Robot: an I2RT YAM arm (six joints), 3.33 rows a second.
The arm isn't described. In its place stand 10 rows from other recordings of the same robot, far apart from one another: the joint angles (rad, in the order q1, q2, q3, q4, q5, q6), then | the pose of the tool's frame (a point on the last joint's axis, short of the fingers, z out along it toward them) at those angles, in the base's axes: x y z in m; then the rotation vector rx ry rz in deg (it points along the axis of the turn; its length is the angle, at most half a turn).
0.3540 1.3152 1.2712 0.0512 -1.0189 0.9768 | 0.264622, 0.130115, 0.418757, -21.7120, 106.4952, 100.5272
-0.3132 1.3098 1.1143 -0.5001 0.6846 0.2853 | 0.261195, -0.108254, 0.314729, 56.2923, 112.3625, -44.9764
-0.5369 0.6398 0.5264 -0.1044 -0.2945 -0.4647 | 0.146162, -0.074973, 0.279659, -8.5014, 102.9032, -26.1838
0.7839 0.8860 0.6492 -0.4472 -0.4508 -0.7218 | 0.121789, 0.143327, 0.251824, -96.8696, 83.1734, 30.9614
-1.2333 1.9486 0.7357 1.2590 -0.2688 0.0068 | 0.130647, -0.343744, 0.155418, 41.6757, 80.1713, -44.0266
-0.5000 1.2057 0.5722 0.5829 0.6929 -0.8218 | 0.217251, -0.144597, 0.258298, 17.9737, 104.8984, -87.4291
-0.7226 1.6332 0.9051 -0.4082 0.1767 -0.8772 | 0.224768, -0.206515, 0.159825, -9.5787, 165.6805, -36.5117
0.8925 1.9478 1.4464 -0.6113 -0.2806 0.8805 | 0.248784, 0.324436, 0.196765, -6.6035, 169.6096, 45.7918
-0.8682 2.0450 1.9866 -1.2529 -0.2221 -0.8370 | 0.275149, -0.312816, 0.288883, 0.1689, 160.6814, -3.9966
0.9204 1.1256 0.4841 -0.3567 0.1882 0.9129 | 0.124918, 0.153188, 0.161644, 3.5944, 149.5733, 26.3503
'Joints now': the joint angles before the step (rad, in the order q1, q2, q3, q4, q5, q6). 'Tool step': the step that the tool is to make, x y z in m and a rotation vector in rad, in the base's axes. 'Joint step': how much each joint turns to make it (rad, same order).
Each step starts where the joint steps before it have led.
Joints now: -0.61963, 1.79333, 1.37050, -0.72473, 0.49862, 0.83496
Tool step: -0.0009, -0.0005, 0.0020, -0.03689, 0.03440, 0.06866
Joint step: -0.00124, -0.01539, -0.01912, 0.04411, 0.01520, -0.09673
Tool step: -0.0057, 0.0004, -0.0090, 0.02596, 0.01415, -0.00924
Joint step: -0.00919, -0.00162, -0.03218, 0.00078, -0.01147, 0.00639
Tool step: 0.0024, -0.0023, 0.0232, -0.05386, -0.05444, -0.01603
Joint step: 0.00028, -0.02511, 0.04869, -0.00333, 0.01758, 0.01074
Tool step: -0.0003, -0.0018, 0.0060, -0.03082, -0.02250, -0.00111
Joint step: -0.00370, -0.01227, 0.00034, 0.02840, 0.00873, -0.00929
